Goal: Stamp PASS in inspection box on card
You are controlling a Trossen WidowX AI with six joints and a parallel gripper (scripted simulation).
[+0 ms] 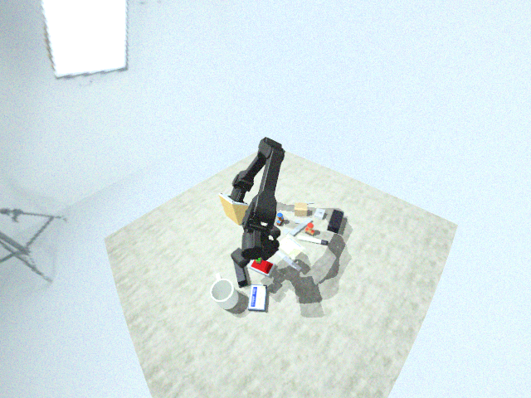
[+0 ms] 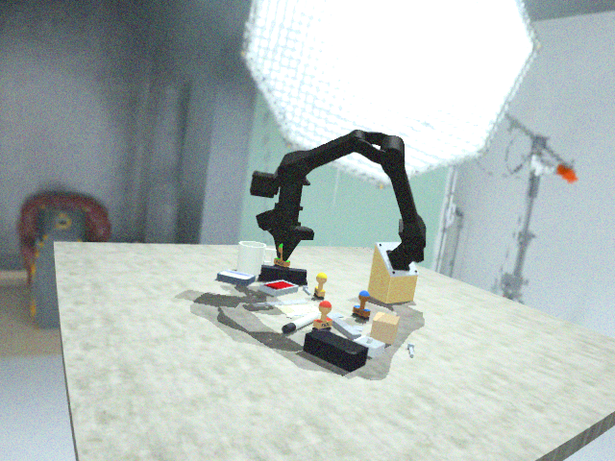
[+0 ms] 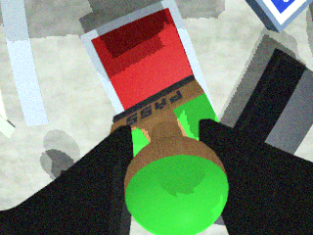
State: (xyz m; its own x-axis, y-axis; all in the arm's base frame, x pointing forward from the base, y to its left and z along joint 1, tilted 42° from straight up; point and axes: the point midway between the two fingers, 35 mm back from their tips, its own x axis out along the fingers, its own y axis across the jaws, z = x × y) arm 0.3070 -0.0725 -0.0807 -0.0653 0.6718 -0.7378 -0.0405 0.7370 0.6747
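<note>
Now: the ink pad 8 cm below my gripper tip. Round my gripper tip: pale ruler (10 cm to the left, 9 cm below, 4 cm ahead); then green-knobbed PASS stamp (right at my gripper tip); then yellow-knobbed stamp (9 cm behind, 7 cm below, 6 cm to the left).
</note>
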